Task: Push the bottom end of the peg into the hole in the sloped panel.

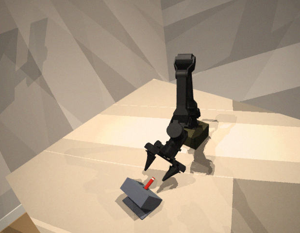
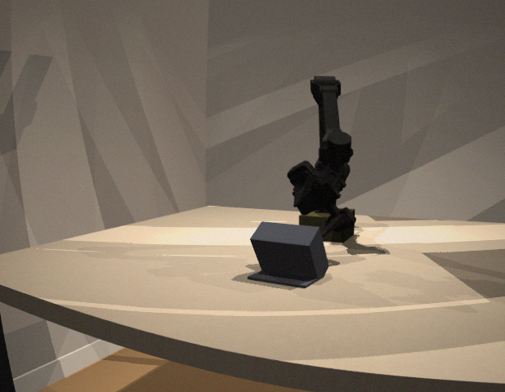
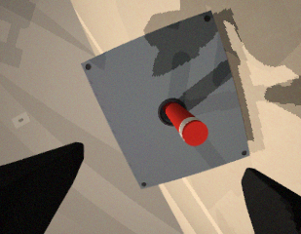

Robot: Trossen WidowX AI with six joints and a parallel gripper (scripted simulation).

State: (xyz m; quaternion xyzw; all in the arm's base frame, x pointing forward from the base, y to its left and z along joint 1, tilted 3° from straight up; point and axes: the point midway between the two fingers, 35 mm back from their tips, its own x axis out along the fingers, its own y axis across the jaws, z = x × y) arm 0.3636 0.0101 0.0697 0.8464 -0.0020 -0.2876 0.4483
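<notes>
Now: the red peg 10 mm ahead of my gripper tip, 10 mm to the right of it and 30 mm below it. Also, from my gripper tip: flat foot plate (90 mm ahead, 30 mm to the right, 100 mm below); sloped panel (70 mm ahead, 30 mm to the right, 60 mm below).
</notes>
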